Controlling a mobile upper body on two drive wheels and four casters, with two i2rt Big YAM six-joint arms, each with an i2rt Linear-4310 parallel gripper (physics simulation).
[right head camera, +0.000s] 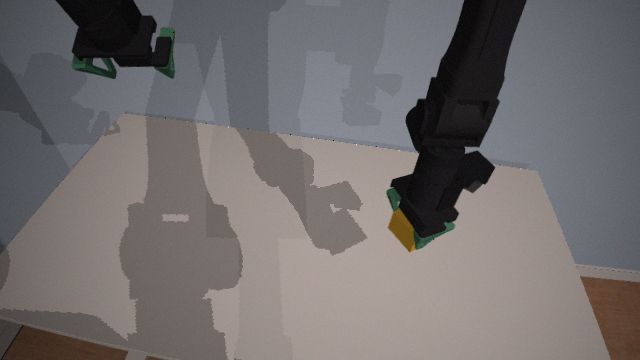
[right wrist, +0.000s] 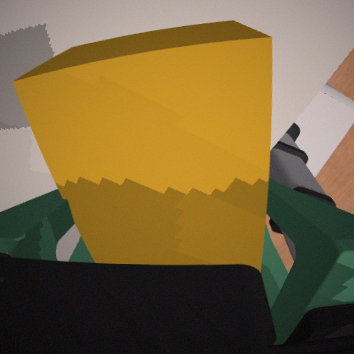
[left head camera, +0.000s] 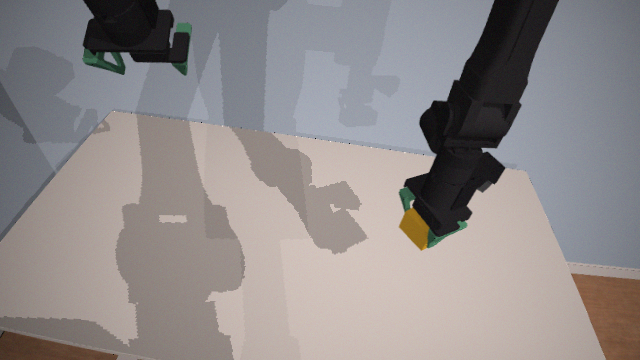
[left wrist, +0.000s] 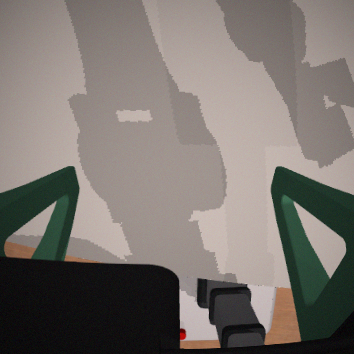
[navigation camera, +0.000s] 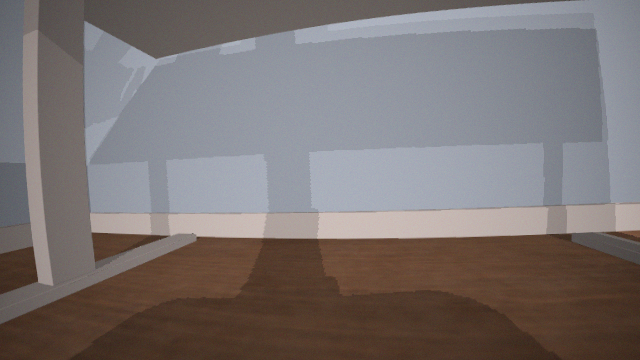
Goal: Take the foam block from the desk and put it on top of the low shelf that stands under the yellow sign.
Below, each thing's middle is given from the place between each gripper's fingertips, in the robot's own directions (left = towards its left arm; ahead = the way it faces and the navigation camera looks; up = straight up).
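I find my left gripper 150 mm past the yellow foam block [left head camera: 412, 224], 470 mm to the left of it and 180 mm above it.
For my right hand, the yellow foam block is 2 cm to the right of it and 1 cm ahead of it, and the block is 2 cm above that hand.
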